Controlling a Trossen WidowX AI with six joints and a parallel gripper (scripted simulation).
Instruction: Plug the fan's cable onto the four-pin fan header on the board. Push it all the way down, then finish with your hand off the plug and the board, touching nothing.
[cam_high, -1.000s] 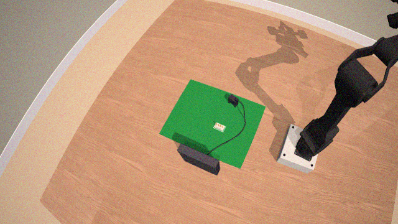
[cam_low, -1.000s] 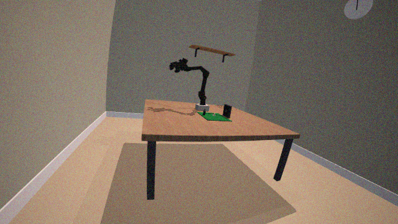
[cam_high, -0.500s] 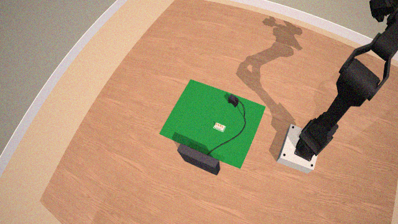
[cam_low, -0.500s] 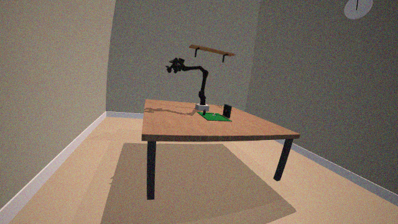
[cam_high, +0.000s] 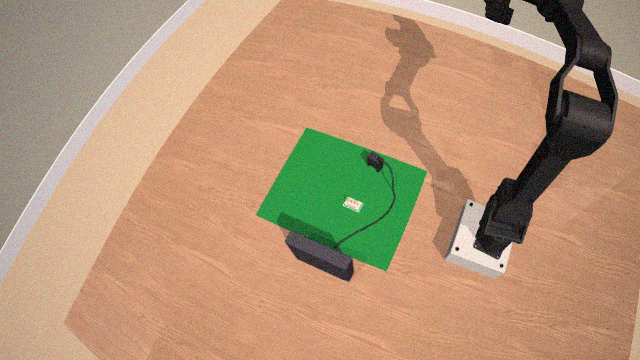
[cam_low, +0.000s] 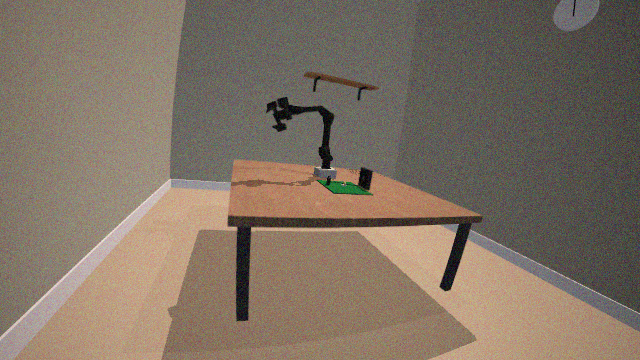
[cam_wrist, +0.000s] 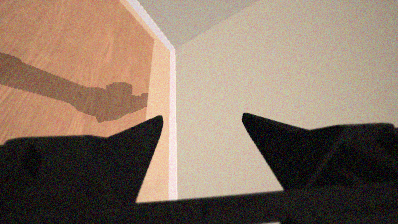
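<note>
The black plug is 8 cm ahead of my gripper tip, 38 cm to the left of it and 32 cm below it. Also, from my gripper tip: green board 11 cm ahead, 47 cm to the left, 36 cm below; then white four-pin header 8 cm ahead, 49 cm to the left, 34 cm below; then fan 6 cm ahead, 62 cm to the left, 29 cm below.
</note>
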